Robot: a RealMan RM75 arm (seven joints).
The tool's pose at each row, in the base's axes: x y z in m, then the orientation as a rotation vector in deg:
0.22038, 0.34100, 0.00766, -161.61, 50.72, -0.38
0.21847, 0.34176, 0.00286, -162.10, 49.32, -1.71
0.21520, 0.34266, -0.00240, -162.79, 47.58, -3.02
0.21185, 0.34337, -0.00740, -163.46, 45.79, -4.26
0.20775, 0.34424, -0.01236, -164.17, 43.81, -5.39
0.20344, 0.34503, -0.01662, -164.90, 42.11, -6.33
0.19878, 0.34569, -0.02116, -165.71, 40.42, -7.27
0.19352, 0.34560, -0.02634, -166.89, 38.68, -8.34
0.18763, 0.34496, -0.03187, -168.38, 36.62, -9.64
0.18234, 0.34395, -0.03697, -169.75, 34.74, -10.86
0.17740, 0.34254, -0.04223, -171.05, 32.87, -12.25
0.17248, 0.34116, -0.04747, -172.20, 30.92, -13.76
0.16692, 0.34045, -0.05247, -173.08, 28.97, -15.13
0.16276, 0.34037, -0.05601, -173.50, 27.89, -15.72
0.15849, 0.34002, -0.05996, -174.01, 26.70, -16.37
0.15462, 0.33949, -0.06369, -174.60, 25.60, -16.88
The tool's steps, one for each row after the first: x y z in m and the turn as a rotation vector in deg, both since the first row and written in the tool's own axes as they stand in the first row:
-0.00176, 0.00132, 0.00474, 0.18, 0.78, -1.08
-0.00469, 0.00338, 0.00987, 0.24, 1.56, -2.41
-0.00759, 0.00559, 0.01471, 0.29, 2.29, -3.76
-0.01120, 0.00809, 0.01949, 0.30, 2.94, -5.24
-0.01498, 0.01065, 0.02356, 0.17, 3.51, -6.52
-0.01895, 0.01356, 0.02786, -0.06, 4.12, -7.80
-0.02296, 0.01752, 0.03262, -0.64, 4.89, -9.18
-0.02716, 0.02235, 0.03760, -1.44, 5.87, -10.81
-0.03068, 0.02706, 0.04212, -2.20, 6.78, -12.28
-0.03367, 0.03193, 0.04675, -2.92, 7.79, -13.74
-0.03667, 0.03675, 0.05137, -3.50, 8.84, -15.22
-0.04058, 0.04136, 0.05583, -3.87, 9.73, -16.64
-0.04378, 0.04440, 0.05905, -4.05, 10.11, -17.41
-0.04689, 0.04780, 0.06261, -4.30, 10.53, -18.26
-0.04958, 0.05108, 0.06596, -4.66, 10.90, -19.05

